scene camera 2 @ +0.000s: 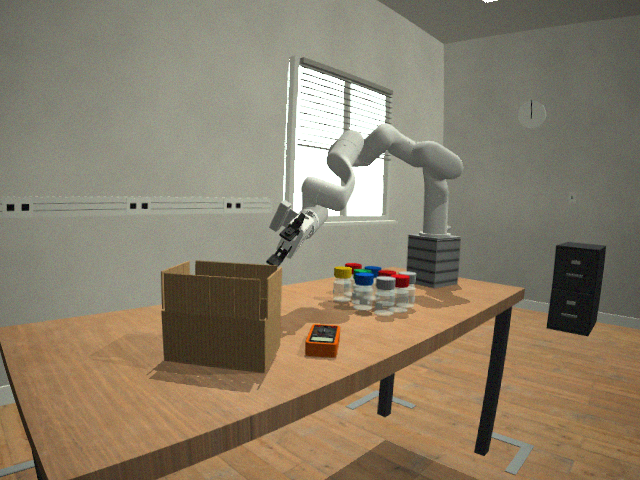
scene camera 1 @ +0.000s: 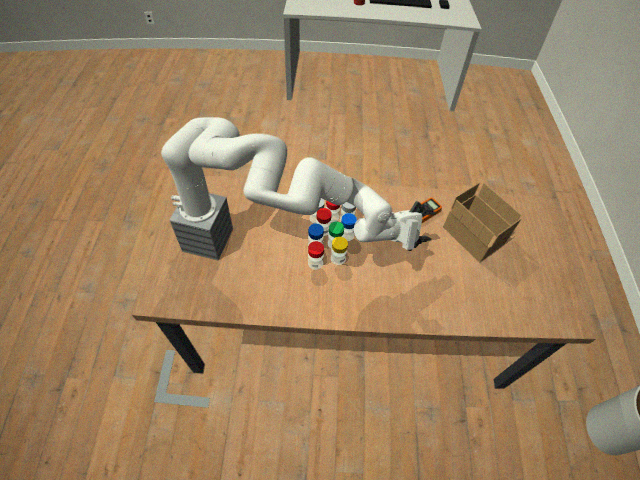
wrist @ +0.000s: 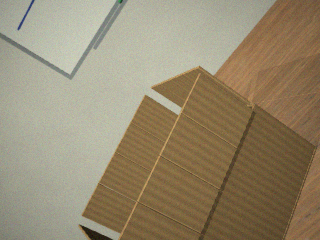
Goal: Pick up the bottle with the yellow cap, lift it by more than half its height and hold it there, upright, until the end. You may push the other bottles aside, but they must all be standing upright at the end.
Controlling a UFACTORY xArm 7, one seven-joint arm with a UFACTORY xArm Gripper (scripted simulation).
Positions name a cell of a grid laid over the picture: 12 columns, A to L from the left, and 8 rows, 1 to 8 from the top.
Scene:
cardboard box: scene camera 2 D6; scene camera 1 I4; wrist I6

